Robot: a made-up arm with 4 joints.
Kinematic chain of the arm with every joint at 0, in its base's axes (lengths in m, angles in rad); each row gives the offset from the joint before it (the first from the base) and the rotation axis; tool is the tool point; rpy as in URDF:
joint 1: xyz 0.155 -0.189 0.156 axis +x
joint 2: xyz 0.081 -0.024 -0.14 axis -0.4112 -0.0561 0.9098
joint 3: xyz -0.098 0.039 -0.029 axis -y
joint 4: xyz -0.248 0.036 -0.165 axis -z
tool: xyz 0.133 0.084 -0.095 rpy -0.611 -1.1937 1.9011
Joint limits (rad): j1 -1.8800..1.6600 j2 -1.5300..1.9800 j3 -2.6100..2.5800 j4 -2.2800..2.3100
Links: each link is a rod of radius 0.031 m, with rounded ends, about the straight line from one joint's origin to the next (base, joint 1, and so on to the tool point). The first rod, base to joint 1, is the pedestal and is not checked.
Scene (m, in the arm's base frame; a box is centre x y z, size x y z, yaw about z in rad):
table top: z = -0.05
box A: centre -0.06 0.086 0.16 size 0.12 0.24 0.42 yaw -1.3
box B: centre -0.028 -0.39 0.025 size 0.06 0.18 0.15 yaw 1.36
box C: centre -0.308 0.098 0 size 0.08 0.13 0.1 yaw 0.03
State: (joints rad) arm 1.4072 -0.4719 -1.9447 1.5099
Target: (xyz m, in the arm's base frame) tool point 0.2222 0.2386 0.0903
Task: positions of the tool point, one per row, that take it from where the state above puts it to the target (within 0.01 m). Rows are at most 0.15 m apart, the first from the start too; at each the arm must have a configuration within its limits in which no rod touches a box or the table.
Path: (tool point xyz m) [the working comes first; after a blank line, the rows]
Joints at the target: 0.5202 -1.5264 -0.1162 1.4073
Straight joint move there: touches box A.

1: -0.0414 -0.2534 0.2286
2: -0.0186 -0.2496 0.2848
3: 0.0215 -0.2527 0.3356
4: 0.0772 -0.2626 0.3748
5: 0.0910 -0.1695 0.4333
6: 0.1111 -0.0554 0.4490
7: 0.1360 0.0607 0.4165
8: 0.1641 0.1589 0.3381
9: 0.1935 0.2222 0.2239
10: 0.2222 0.2386 0.0903

